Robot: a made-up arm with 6 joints. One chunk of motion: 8 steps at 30 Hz.
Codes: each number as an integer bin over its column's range. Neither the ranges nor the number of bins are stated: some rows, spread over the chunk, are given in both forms.
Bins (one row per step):
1: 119 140 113 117 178 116
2: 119 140 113 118 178 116
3: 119 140 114 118 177 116
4: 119 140 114 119 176 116
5: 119 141 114 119 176 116
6: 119 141 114 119 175 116
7: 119 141 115 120 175 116
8: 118 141 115 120 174 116
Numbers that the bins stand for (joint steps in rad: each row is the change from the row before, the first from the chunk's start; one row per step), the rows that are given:
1: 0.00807 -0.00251 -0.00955 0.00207 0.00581 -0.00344
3: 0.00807 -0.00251 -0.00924 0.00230 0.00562 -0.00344
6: 0.00807 -0.00227 -0.00924 0.00253 0.00525 -0.00344
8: 0.00778 -0.00227 -0.00892 0.00276 0.00507 -0.00344
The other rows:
2: 0.00807 -0.00251 -0.00955 0.00230 0.00581 -0.00344
4: 0.00807 -0.00251 -0.00924 0.00253 0.00544 -0.00344
5: 0.00807 -0.00227 -0.00924 0.00253 0.00544 -0.00344
7: 0.00807 -0.00227 -0.00892 0.00276 0.00525 -0.00344

